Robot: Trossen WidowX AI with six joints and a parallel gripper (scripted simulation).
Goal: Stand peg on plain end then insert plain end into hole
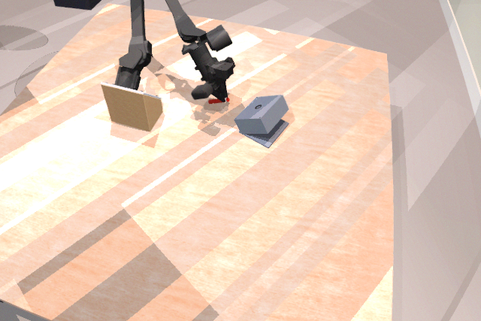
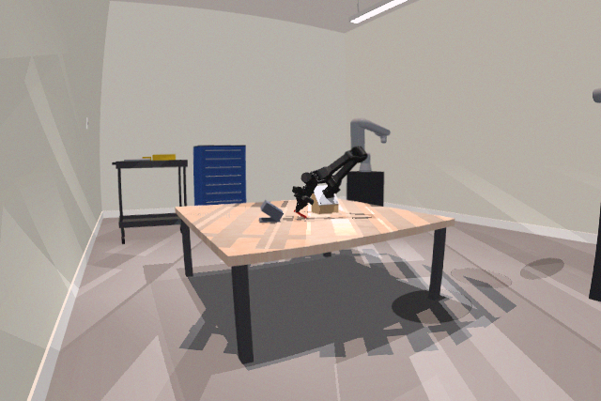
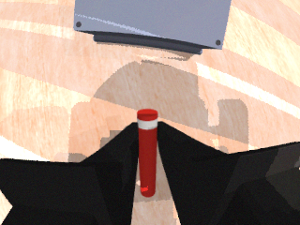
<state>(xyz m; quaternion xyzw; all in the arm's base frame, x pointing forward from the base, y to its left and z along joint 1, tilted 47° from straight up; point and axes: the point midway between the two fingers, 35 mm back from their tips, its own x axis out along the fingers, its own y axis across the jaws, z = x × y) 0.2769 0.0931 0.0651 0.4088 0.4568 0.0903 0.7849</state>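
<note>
My gripper tip is now 130 mm short of the grey sloped panel, 40 mm to the left of it and 10 mm below it. The rest, counted from my gripper tip: red peg 10 mm behind.
</note>
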